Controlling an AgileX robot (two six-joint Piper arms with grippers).
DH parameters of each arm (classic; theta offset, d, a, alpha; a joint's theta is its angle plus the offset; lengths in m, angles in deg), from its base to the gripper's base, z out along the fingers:
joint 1: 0 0.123 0 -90
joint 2: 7.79 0 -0.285 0
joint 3: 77.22 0 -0.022 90
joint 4: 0 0.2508 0 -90
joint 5: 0 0 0.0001 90
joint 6: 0 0.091 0 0
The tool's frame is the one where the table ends.
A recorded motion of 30 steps. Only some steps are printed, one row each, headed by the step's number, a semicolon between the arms.
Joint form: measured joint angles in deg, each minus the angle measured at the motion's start. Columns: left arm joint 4, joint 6, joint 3, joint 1, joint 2, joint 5; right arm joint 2, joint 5, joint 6, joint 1, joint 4, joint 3.
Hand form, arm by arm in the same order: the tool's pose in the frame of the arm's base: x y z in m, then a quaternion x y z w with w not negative. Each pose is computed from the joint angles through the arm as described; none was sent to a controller.
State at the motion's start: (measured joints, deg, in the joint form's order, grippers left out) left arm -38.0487 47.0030 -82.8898 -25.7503 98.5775 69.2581; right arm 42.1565 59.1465 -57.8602 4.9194 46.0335 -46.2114
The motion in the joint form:
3: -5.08 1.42 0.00 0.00 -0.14 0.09; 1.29 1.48 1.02 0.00 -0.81 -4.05
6: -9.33 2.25 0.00 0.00 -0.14 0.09; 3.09 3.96 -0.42 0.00 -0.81 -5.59
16: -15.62 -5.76 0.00 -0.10 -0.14 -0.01; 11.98 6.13 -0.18 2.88 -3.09 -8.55
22: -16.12 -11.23 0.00 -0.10 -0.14 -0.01; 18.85 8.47 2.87 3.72 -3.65 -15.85
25: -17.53 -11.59 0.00 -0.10 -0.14 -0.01; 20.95 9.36 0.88 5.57 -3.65 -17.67
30: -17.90 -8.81 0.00 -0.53 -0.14 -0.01; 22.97 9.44 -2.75 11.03 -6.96 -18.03
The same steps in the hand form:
3: 0.2902 -0.2046 0.3053 0.47977 0.79863 -0.33101 0.14981; 0.1123 0.0662 0.3725 -0.39313 0.77180 0.19953 0.45821
6: 0.2890 -0.2090 0.3097 0.46958 0.78947 -0.36245 0.15768; 0.1162 0.0679 0.3747 -0.41301 0.76934 0.20402 0.44262
16: 0.2874 -0.2155 0.3168 0.38964 0.80806 -0.42013 0.13677; 0.1479 0.0771 0.3644 -0.43712 0.78697 0.22345 0.37372
22: 0.2873 -0.2159 0.3174 0.34872 0.82458 -0.42993 0.11672; 0.1743 0.0839 0.3788 -0.43283 0.79512 0.23885 0.35129
25: 0.2871 -0.2171 0.3191 0.34072 0.82231 -0.44081 0.11574; 0.1798 0.0914 0.3805 -0.46208 0.78101 0.24231 0.34320
30: 0.2854 -0.2196 0.3196 0.36216 0.81158 -0.44110 0.12491; 0.1801 0.1070 0.3721 -0.52992 0.75271 0.22673 0.31814

